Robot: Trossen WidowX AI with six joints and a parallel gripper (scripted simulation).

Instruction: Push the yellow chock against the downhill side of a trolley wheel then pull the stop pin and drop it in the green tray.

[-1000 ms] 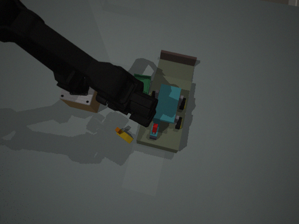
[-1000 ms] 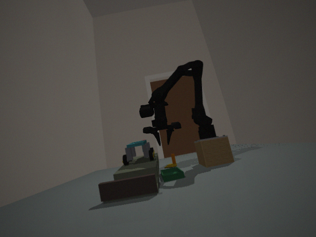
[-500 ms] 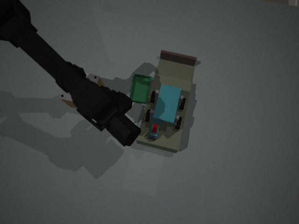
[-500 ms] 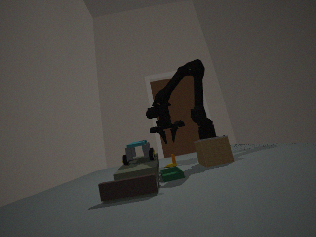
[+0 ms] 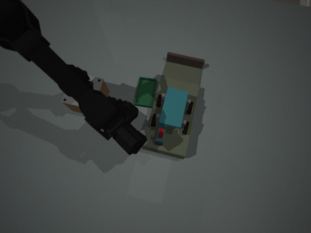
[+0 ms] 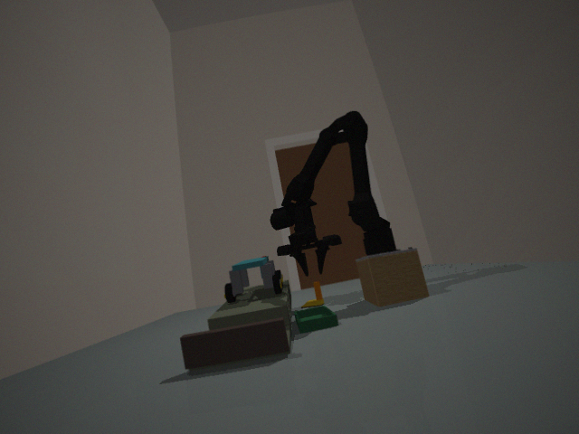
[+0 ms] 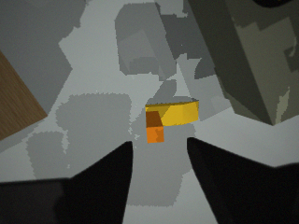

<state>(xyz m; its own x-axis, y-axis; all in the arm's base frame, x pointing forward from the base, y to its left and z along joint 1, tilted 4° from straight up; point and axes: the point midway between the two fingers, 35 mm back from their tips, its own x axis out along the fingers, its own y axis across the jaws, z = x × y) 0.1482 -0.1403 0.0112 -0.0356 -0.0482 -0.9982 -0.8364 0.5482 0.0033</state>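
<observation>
Now: the yellow chock 2 cm ahead of my gripper tip, 1 cm to the right of it and 6 cm below it. The rest, counted from my gripper tip: olive ramp 17 cm ahead, 9 cm to the left, 4 cm below; then red-headed stop pin 13 cm ahead, 1 cm to the right, 4 cm above; then blue trolley 17 cm ahead, 8 cm to the left, 2 cm above.
</observation>
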